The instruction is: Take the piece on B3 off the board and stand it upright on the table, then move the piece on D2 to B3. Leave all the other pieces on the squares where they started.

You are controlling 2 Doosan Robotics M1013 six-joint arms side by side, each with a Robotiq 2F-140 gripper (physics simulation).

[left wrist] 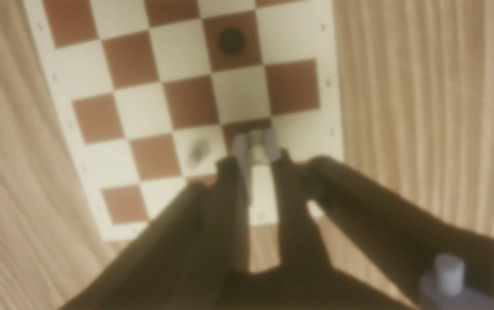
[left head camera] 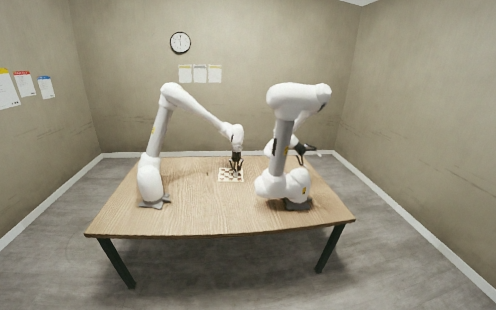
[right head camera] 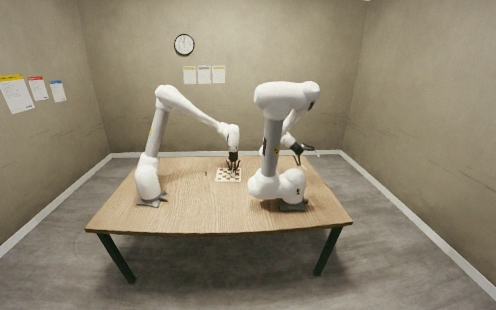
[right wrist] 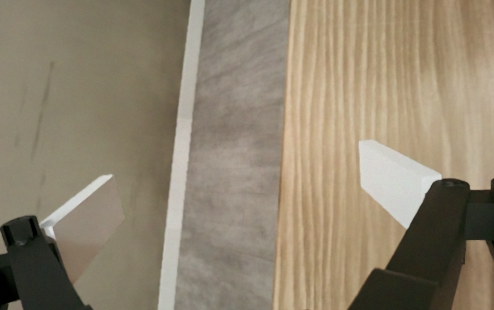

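Pixels of known places: left gripper, fingertip midpoint: (left wrist: 258, 148) (left head camera: 235, 176) (right head camera: 233, 176); right gripper, fingertip midpoint: (left head camera: 314, 162) (right head camera: 312, 163) (right wrist: 239, 180); left arm's base, link origin: (left head camera: 154, 200) (right head camera: 152, 199); right arm's base, link origin: (left head camera: 295, 202) (right head camera: 290, 202).
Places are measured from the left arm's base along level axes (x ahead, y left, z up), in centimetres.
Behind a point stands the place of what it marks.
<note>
The board (left head camera: 220, 180) @(x 31.7, y -44.8, z 0.6 cm) (right head camera: 217, 180) @(x 31.7, y -44.4, z 0.2 cm) (left wrist: 332, 110) @(x 41.2, y -63.0, z 0.6 cm) lies on the table. My left gripper (left head camera: 236, 173) @(x 38.7, y -57.3, z 1.1 cm) (right head camera: 233, 171) @(x 38.7, y -57.3, z 1.1 cm) (left wrist: 258, 148) @(x 38.7, y -57.3, z 1.1 cm) points down over it, shut on a pale piece (left wrist: 257, 153) @(x 39.1, y -57.2, z 3.5 cm) at D2; whether the piece touches the square is unclear. In the left wrist view B3 is a bare light square. Another pale piece (left wrist: 199, 152) @(x 38.9, y -53.0, z 1.9 cm) stands on C2, and a dark round-topped piece (left wrist: 231, 41) @(x 46.3, y -56.1, z 3.7 cm) is on D4. A small dark piece (left head camera: 207, 174) @(x 39.0, y -32.0, z 1.1 cm) (right head camera: 205, 173) @(x 39.1, y -31.9, z 1.8 cm) stands on the table left of the board. My right gripper (left head camera: 311, 159) @(x 33.2, y -122.1, z 21.3 cm) (right head camera: 310, 160) @(x 33.2, y -122.1, z 21.3 cm) (right wrist: 239, 180) @(x 33.2, y -122.1, z 21.3 cm) is open and empty, away from the board.
The wooden table (left head camera: 200, 215) @(x -10.0, y -37.4, z 0.0 cm) (right head camera: 200, 215) @(x -10.6, y -42.0, z 0.0 cm) (right wrist: 325, 225) @(x 37.8, y -130.6, z 0.0 cm) carries both arms. The right arm (left head camera: 283, 145) @(x -4.0, y -85.6, z 50.3 cm) (right head camera: 271, 145) @(x -4.0, y -84.8, z 50.2 cm) rises between the head cameras and the right part of the table. The table's edge runs beneath the right gripper in the right wrist view.
</note>
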